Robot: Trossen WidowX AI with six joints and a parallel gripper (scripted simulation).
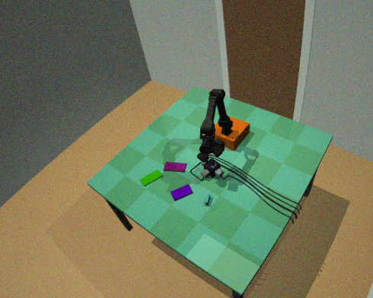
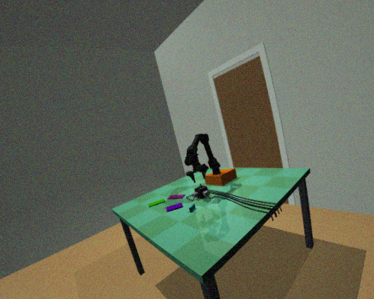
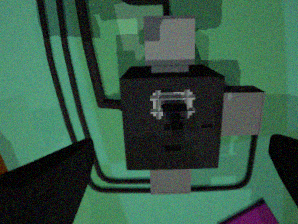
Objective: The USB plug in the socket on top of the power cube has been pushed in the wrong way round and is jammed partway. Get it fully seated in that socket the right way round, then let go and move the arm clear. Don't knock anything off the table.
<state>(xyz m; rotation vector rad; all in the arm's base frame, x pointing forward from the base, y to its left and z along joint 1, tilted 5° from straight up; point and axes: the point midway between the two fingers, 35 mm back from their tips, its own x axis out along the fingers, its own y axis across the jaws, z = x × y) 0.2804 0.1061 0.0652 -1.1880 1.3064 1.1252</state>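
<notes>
Now: the USB plug 40 mm below my gripper tip. From my gripper tip the other things lie so: small teal piece 190 mm ahead, 120 mm below, 110 mm to the left; magenta piece 250 mm to the right, 130 mm below, 120 mm ahead; green block 310 mm to the right, 290 mm ahead, 130 mm below.
</notes>
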